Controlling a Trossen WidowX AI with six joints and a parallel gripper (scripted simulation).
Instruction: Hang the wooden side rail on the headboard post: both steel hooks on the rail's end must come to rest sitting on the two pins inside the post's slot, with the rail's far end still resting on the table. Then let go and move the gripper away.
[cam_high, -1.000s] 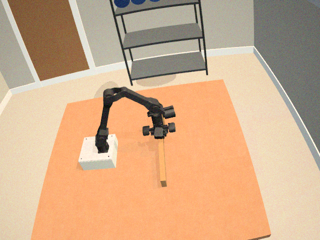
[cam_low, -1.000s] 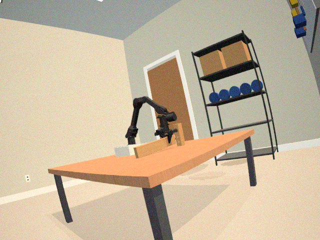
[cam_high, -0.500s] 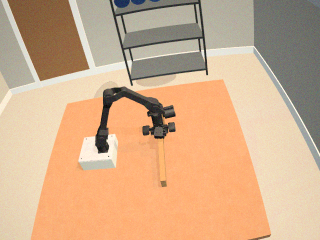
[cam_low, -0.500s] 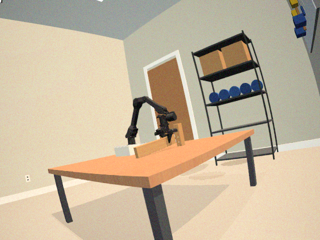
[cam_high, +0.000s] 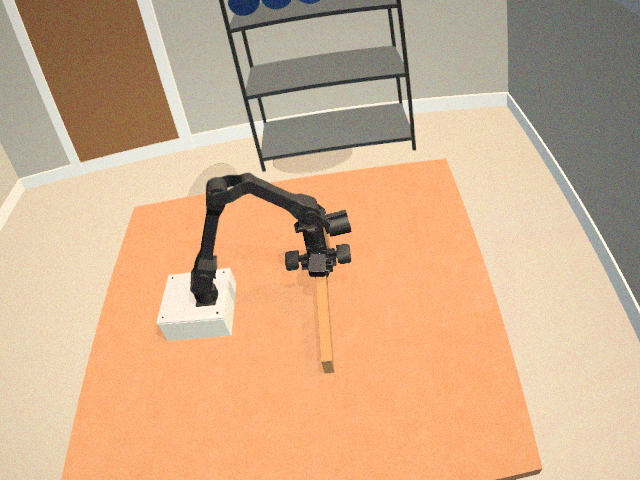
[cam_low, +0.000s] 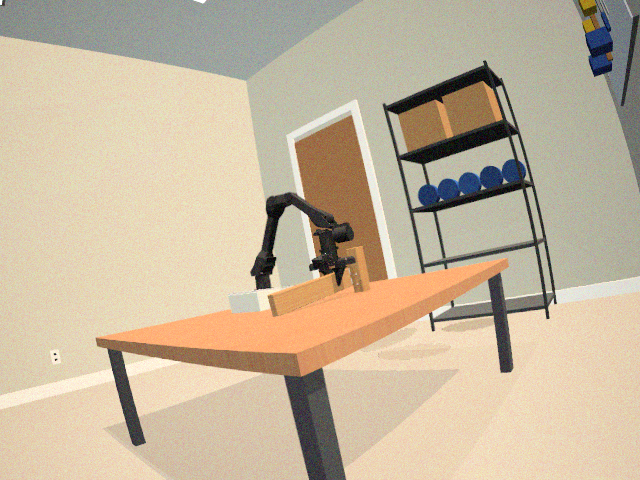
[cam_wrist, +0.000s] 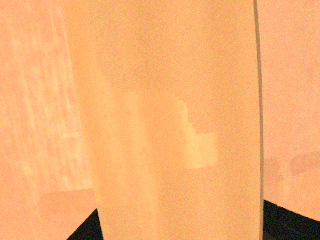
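Right now my gripper tip is 15 cm to the right of the wooden headboard post and 4 cm below it.
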